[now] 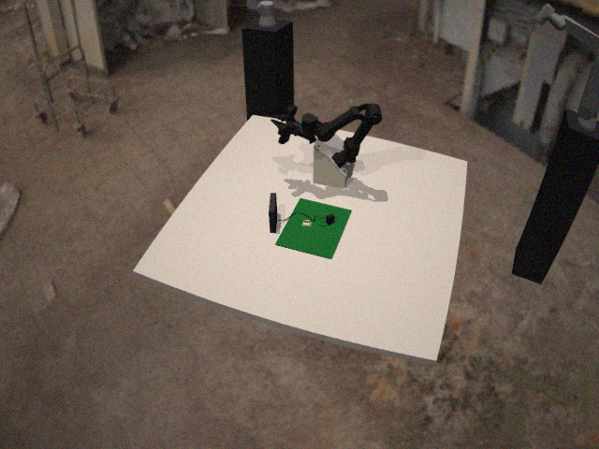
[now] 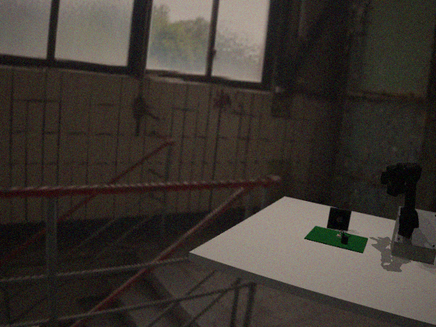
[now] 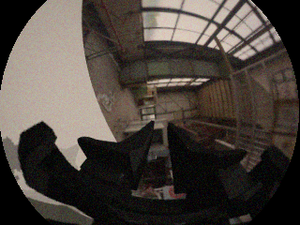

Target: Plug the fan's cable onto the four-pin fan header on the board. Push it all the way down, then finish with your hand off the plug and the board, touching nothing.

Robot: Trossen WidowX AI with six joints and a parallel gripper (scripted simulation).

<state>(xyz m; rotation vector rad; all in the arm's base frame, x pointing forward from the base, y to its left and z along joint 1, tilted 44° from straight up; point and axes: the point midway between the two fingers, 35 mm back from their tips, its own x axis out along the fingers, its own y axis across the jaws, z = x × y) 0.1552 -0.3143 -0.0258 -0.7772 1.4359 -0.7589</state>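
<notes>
My gripper tip is 37 cm to the right of the dark plug, 33 cm above it and 17 cm short of it. The rest, counted from my gripper tip: green board: 36 cm below, 32 cm to the left, 22 cm ahead; pale four-pin header: 35 cm below, 28 cm to the left, 22 cm ahead; black fan: 29 cm below, 27 cm ahead, 16 cm to the left.
</notes>
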